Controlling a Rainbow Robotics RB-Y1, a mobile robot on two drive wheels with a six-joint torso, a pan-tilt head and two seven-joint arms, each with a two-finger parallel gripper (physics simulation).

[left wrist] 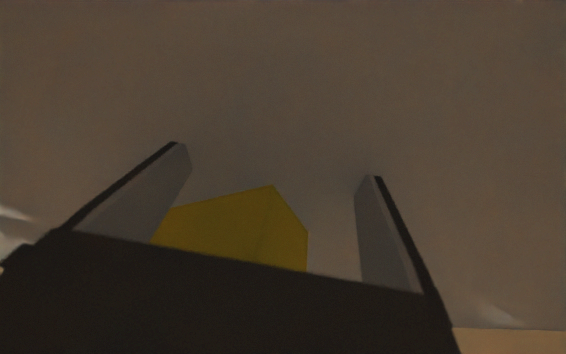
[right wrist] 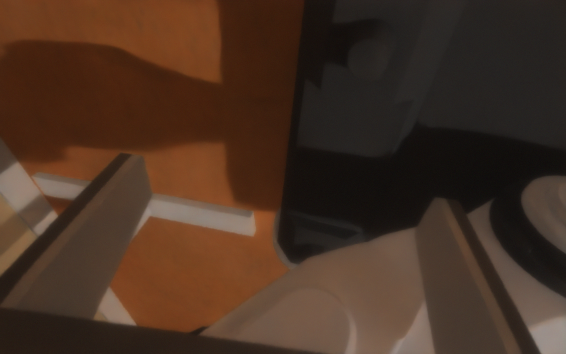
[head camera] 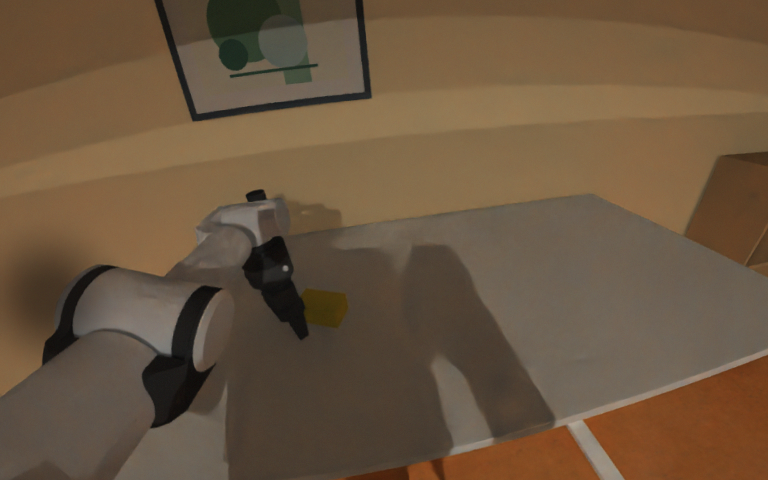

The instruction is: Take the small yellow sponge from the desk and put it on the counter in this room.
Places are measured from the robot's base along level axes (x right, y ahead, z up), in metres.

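Where they show: left gripper, between the fingertips: (left wrist: 273, 171) (head camera: 292, 323); right gripper, between the fingertips: (right wrist: 285, 194).
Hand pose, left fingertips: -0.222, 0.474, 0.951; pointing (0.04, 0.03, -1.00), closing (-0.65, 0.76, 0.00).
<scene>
After its pixels a point has its place, as x, y, z.
The small yellow sponge (head camera: 325, 308) @(-0.137, 0.467, 0.995) (left wrist: 225, 225) @(-0.187, 0.474, 0.976) rests on the grey desk (head camera: 600, 294) @(0.483, 0.471, 0.950), left of the picture's middle in the head view. My left gripper (head camera: 303, 337) (left wrist: 273, 171) @(-0.222, 0.474, 0.951) is open and points down at the desk, right beside the sponge. In the left wrist view the sponge shows low between the two spread fingers, nearer the left one; its lower part is hidden by the gripper body. My right gripper (right wrist: 285, 194) @(0.210, 0.021, 0.460) is open and empty, above the floor beside the robot's base. The counter does not show in these views.
A framed picture (head camera: 280, 104) @(-0.276, 0.936, 1.380) hangs on the wall (head camera: 453, 158) @(0.267, 1.016, 1.146) behind the desk. A brown box-like piece (head camera: 730, 209) @(1.597, 1.004, 0.842) stands at the far right. In the right wrist view, white bars (right wrist: 200, 214) lie low over the orange floor (right wrist: 200, 265) @(-0.736, 0.367, 0.000), beside the dark robot base (right wrist: 350, 185) @(-0.026, -0.024, 0.191).
</scene>
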